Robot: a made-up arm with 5 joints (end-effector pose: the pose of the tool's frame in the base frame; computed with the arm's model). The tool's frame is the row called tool.
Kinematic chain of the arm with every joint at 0, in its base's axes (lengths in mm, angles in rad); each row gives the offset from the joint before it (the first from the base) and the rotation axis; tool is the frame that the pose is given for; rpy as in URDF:
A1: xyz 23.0 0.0 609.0 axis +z
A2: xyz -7.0 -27.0 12.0 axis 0 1 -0.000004
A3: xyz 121.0 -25.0 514.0 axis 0 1 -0.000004
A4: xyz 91.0 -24.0 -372.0 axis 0 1 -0.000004
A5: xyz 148.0 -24.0 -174.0 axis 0 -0.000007 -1
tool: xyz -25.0 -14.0 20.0 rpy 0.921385 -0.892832 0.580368
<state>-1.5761 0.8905 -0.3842 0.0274 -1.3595</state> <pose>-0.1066 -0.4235 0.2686 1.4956 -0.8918 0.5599</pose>
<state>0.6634 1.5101 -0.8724 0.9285 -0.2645</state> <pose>0.2637 0.0357 0.0501 1.3643 1.2913 0.4336</pose>
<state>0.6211 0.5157 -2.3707 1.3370 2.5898</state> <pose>0.7988 0.4629 1.1465 0.5729 -1.4758 -0.9919</pose>
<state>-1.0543 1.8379 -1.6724 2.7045 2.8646</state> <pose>0.0929 -0.2845 0.0899 -0.8588 1.6865 -0.5070</pose>
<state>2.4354 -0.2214 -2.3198 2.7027 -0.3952</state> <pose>-0.0779 0.2471 1.3344 -0.8057 -1.3776 -2.0907</pose>
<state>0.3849 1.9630 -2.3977 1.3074 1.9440</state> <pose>0.6389 0.1723 -0.1957 -0.1091 -0.4028 -0.3524</pose>
